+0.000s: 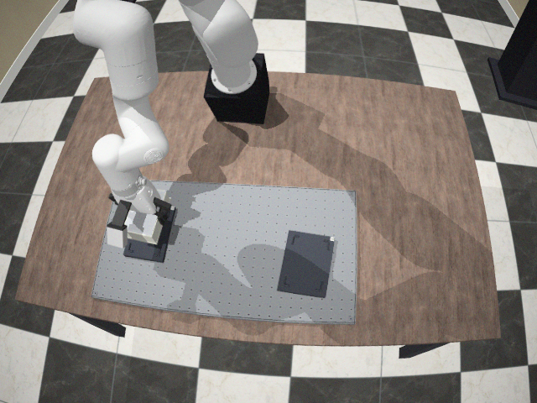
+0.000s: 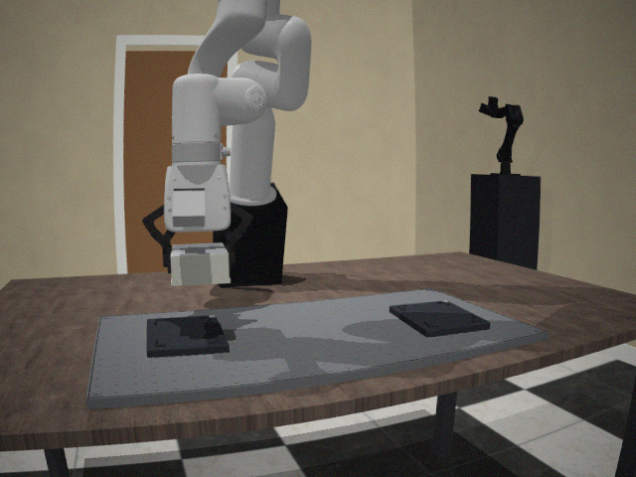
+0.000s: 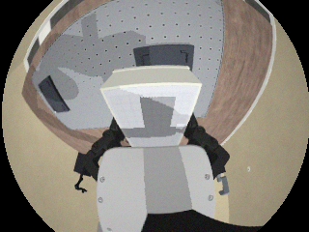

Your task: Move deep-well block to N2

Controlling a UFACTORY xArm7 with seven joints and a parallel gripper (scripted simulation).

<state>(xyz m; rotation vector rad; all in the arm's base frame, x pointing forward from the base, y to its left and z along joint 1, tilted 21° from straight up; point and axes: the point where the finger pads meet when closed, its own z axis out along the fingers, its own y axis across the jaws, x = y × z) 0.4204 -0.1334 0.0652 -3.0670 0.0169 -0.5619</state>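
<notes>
Now: the plate nest N2 400 mm to the left of my hand, 110 mm below it and 10 mm ahead of it. From my hand the other things lie so: 96-well deep-well block: right at my hand; then plate nest N1: 110 mm below, 30 mm to the right.
</notes>
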